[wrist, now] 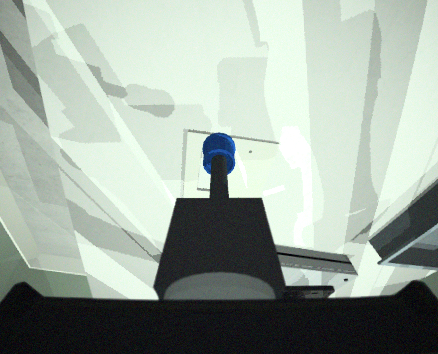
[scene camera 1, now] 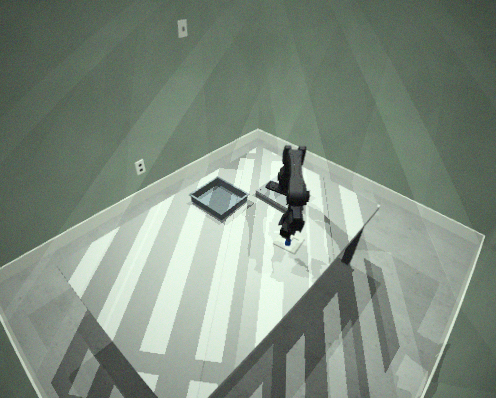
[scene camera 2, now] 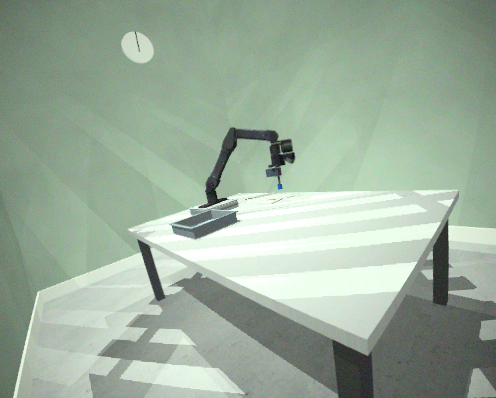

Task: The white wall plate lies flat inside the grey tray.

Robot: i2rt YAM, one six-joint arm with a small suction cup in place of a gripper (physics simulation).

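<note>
The white wall plate (scene camera 1: 297, 246) (wrist: 262, 157) lies flat on the white table in front of the arm, outside the tray. It is pale on pale; its outline, a small hole and part of its opening show in the wrist view. The grey tray (scene camera 1: 234, 210) (scene camera 2: 215, 226) (wrist: 410, 225) stands upright beside the arm's base, with no plate in it. My gripper, a blue suction cup (scene camera 1: 287, 243) (scene camera 2: 280, 187) (wrist: 219, 150), points down above the plate with a gap to the table in scene camera 2. It is open and carries nothing. It hides part of the plate in the wrist view.
The arm's base mount (scene camera 1: 272, 201) (scene camera 2: 231, 205) (wrist: 315, 259) stands near the tray, on the side towards the arm. The tray's walls rise above the table. Strong light stripes and shadows cross the table top (scene camera 2: 325, 280).
</note>
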